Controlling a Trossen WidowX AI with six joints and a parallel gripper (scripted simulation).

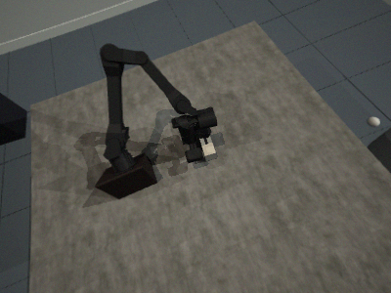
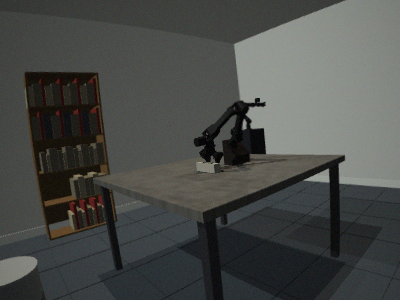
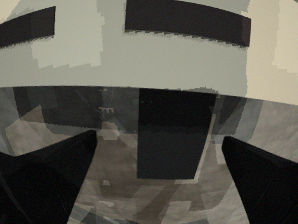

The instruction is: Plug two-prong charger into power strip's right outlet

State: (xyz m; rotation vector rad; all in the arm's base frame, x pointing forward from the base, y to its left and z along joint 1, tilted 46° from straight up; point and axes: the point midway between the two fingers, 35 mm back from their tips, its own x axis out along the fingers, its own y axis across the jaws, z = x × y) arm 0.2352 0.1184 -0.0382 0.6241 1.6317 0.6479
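My gripper tip is 4 cm short of the two-prong charger and 1 cm below it.
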